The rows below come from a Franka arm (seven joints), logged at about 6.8 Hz.
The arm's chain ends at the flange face. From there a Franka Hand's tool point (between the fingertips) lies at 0.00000 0.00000 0.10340 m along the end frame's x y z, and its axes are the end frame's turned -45 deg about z.
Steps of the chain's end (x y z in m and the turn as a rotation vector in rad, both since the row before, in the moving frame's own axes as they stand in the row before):
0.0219 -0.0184 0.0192 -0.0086 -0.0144 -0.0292
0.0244 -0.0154 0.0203 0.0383 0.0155 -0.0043
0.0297 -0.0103 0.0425 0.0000 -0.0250 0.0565
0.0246 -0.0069 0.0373 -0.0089 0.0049 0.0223
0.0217 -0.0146 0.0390 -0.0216 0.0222 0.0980
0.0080 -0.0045 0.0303 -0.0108 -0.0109 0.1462
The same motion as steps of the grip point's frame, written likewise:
0.0268 0.0021 0.0192 0.0041 -0.0163 -0.0292
0.0321 0.0047 0.0202 0.0161 0.0380 -0.0043
0.0265 0.0118 0.0425 0.0177 -0.0177 0.0565
0.0220 0.0135 0.0373 -0.0098 -0.0028 0.0223
0.0256 0.0082 0.0390 -0.0310 0.0004 0.0980
0.0073 0.0024 0.0303 0.0001 -0.0153 0.1462

